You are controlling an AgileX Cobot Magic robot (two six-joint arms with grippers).
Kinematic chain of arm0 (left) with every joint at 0, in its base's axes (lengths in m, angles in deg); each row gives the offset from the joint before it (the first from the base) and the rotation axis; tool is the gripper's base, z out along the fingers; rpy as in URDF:
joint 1: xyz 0 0 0.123 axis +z
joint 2: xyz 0 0 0 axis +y
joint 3: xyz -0.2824 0 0.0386 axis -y
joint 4: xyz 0.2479 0 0.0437 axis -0.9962 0 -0.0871
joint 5: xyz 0 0 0 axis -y
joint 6: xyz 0.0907 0 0.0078 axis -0.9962 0 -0.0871
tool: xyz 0 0 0 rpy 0 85 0
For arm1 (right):
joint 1: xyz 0 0 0.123 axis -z
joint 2: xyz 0 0 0 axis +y
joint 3: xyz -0.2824 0 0.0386 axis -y
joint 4: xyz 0.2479 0 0.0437 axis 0.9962 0 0.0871
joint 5: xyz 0 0 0 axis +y
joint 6: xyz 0.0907 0 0.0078 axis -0.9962 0 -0.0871
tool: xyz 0 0 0 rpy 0 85 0
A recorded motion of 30 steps. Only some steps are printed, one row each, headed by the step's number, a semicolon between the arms.
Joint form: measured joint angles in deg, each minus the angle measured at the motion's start. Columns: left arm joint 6, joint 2, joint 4, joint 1, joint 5, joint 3; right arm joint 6, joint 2, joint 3, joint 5, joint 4, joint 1.
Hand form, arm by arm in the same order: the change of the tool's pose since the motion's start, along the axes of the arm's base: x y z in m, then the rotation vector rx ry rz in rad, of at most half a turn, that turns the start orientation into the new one. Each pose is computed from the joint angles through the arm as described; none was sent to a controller.
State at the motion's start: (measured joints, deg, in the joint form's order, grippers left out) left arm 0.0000 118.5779 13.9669 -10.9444 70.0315 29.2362; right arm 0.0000 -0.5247 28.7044 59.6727 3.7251 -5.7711
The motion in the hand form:
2: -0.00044 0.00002 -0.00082 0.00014 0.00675 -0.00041; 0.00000 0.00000 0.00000 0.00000 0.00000 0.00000
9: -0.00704 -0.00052 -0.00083 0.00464 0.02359 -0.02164; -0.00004 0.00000 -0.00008 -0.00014 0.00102 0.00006
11: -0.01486 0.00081 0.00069 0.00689 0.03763 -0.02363; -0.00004 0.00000 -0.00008 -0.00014 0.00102 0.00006
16: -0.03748 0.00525 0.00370 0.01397 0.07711 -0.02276; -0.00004 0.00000 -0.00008 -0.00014 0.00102 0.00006
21: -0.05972 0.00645 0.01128 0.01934 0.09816 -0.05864; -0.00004 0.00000 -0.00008 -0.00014 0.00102 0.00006
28: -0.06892 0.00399 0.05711 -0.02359 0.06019 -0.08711; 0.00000 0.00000 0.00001 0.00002 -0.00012 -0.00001
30: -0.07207 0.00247 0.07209 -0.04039 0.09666 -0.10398; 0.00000 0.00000 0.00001 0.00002 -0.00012 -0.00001
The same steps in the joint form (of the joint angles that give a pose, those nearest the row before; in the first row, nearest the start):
2: 0.00 0.05 -0.02 0.00 -0.28 -0.06; 0.00 0.00 0.00 0.00 0.00 0.00
9: 0.00 -0.66 -1.24 0.00 -0.47 -1.59; 0.00 0.00 0.00 0.06 0.00 0.00
11: 0.00 -1.79 -1.35 0.00 -0.59 -3.41; 0.00 0.00 0.00 0.06 0.00 0.00
16: 0.00 -4.66 -1.30 0.00 -0.59 -8.57; 0.00 0.00 0.00 0.06 0.00 0.00
21: 0.00 -8.68 -3.34 -0.01 -0.78 -13.66; 0.00 0.00 0.00 0.06 0.00 0.00
28: 0.00 -24.93 -4.25 -0.32 -13.84 -14.50; 0.00 0.00 0.00 -0.01 0.00 0.00
30: 0.00 -31.30 -4.72 -0.32 -23.23 -13.51; 0.00 0.00 0.00 -0.01 0.00 0.00

